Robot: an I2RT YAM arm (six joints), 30 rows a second.
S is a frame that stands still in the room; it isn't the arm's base.
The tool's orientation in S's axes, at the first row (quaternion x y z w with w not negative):
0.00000, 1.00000, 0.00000, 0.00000
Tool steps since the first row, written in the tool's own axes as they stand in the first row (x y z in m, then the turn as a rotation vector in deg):
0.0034, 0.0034, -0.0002, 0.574, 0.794, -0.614
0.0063, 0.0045, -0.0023, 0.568, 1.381, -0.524
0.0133, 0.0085, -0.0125, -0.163, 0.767, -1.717
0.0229, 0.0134, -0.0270, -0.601, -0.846, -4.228
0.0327, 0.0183, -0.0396, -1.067, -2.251, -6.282
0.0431, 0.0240, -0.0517, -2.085, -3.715, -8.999
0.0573, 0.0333, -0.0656, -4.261, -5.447, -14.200
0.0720, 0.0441, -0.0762, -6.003, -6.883, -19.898
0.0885, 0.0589, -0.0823, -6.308, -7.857, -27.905
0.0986, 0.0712, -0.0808, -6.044, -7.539, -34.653
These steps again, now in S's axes. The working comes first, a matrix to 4 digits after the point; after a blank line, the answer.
The tool's axes in the first row as the columns of a matrix, in S's axes (used below as rounded here):
-1.0000, 0.0000, 0.0000
0.0000, 1.0000, 0.0000
0.0000, 0.0000, -1.0000

-0.0034, 0.0034, 0.0002, -0.574, 0.794, 0.614
-0.0063, 0.0045, 0.0023, -0.568, 1.381, 0.524
-0.0133, 0.0085, 0.0125, 0.163, 0.767, 1.717
-0.0229, 0.0134, 0.0270, 0.601, -0.846, 4.228
-0.0327, 0.0183, 0.0396, 1.067, -2.251, 6.282
-0.0431, 0.0240, 0.0517, 2.085, -3.715, 8.999
-0.0573, 0.0333, 0.0656, 4.261, -5.447, 14.200
-0.0720, 0.0441, 0.0762, 6.003, -6.883, 19.898
-0.0885, 0.0589, 0.0823, 6.308, -7.857, 27.905
-0.0986, 0.0712, 0.0808, 6.044, -7.539, 34.653

